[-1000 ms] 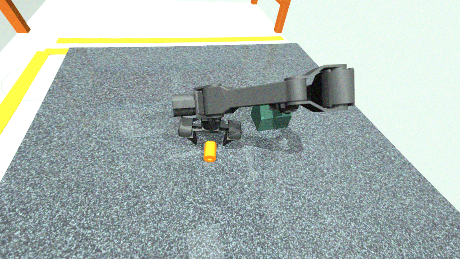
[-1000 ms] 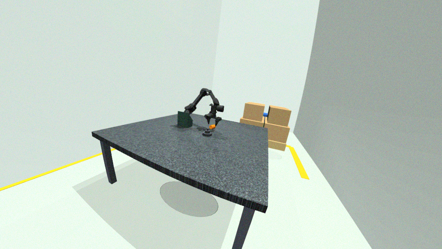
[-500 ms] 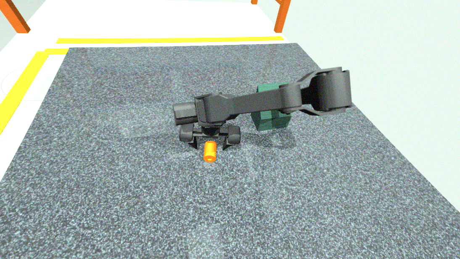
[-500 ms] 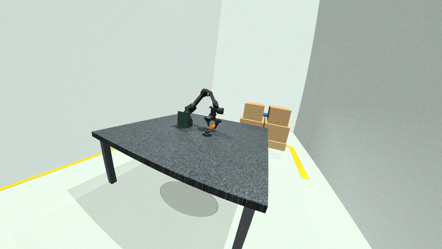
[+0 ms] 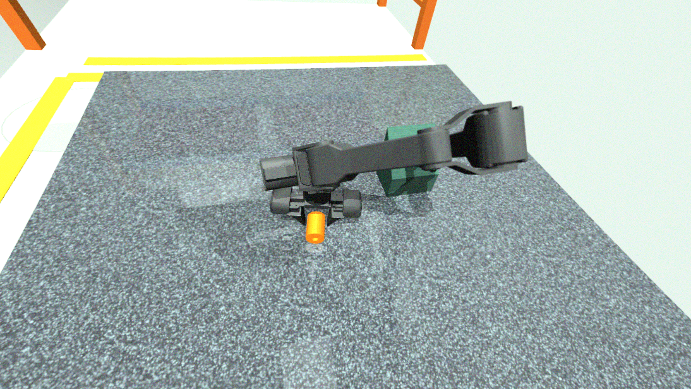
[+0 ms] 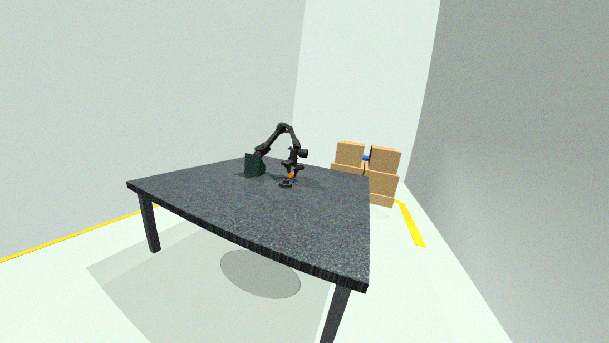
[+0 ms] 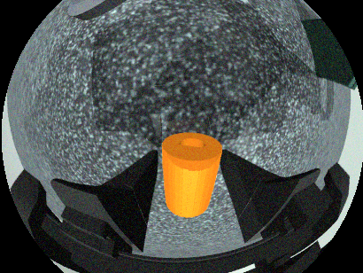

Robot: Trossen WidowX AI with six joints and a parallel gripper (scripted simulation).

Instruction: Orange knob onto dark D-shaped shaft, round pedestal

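Now: the orange knob 20 mm to the left of my gripper tip and 10 mm above it. The rest, counted from my gripper tip: dark shaft: 190 mm to the right, 60 mm ahead, 20 mm above.
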